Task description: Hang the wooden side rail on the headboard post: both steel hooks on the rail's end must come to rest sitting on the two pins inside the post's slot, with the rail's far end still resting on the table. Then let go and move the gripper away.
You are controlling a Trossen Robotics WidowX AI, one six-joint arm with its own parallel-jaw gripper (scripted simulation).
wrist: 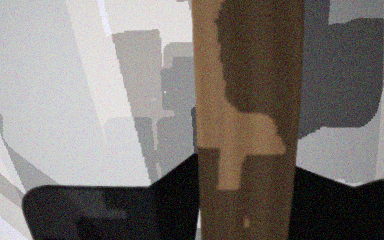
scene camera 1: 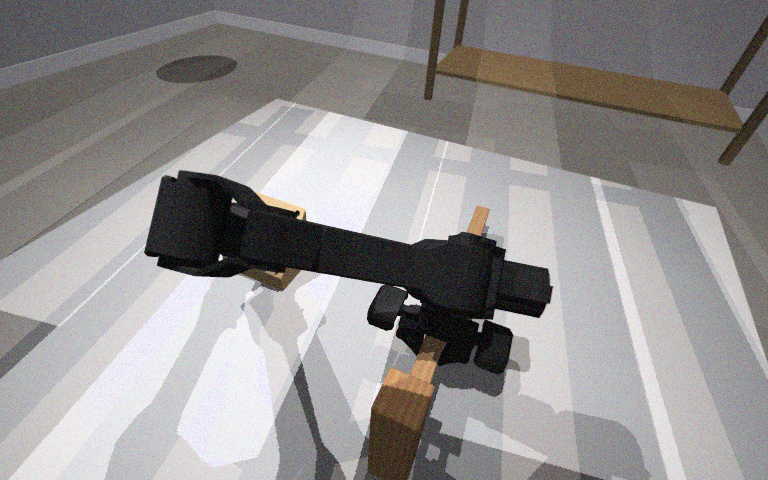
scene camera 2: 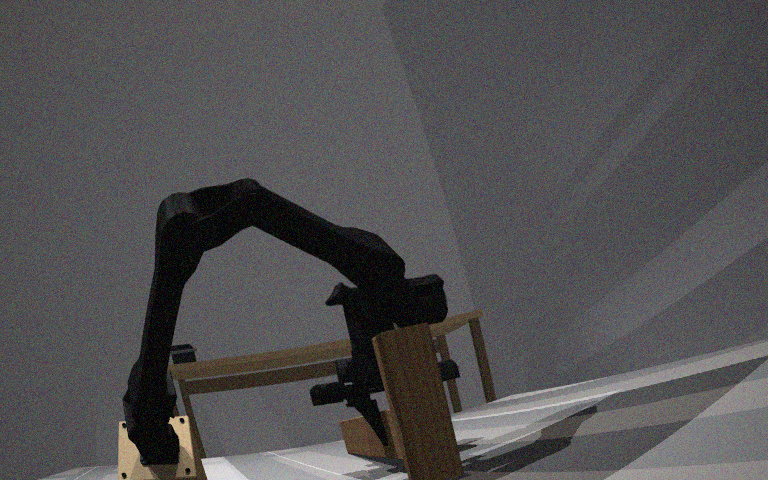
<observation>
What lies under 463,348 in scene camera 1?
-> My gripper.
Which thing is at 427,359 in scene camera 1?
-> A wooden side rail.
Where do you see a wooden side rail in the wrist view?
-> At 248,68
</observation>
